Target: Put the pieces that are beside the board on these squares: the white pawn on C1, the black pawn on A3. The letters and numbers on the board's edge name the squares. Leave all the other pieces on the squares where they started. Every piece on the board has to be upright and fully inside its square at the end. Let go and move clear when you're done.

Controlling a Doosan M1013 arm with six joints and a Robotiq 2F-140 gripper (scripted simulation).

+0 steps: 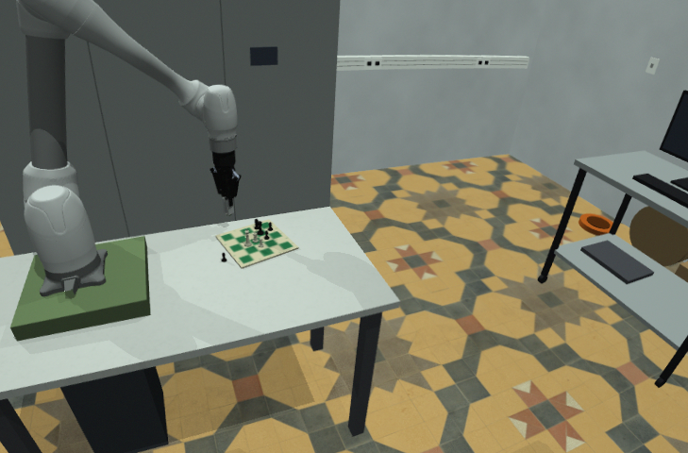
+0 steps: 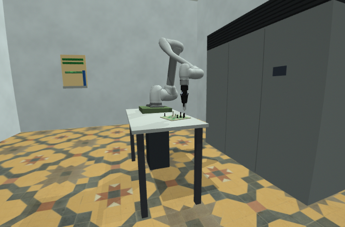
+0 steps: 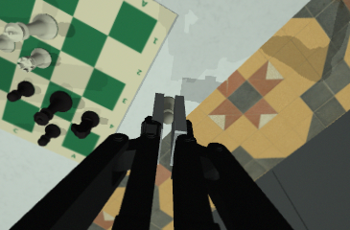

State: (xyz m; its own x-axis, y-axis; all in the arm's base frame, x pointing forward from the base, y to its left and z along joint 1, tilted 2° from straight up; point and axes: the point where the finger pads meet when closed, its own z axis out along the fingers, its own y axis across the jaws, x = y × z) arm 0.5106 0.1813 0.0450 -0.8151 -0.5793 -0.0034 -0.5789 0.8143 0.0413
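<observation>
My gripper is now 130 mm to the left of the chessboard, 90 mm above it and 70 mm short of it.
</observation>
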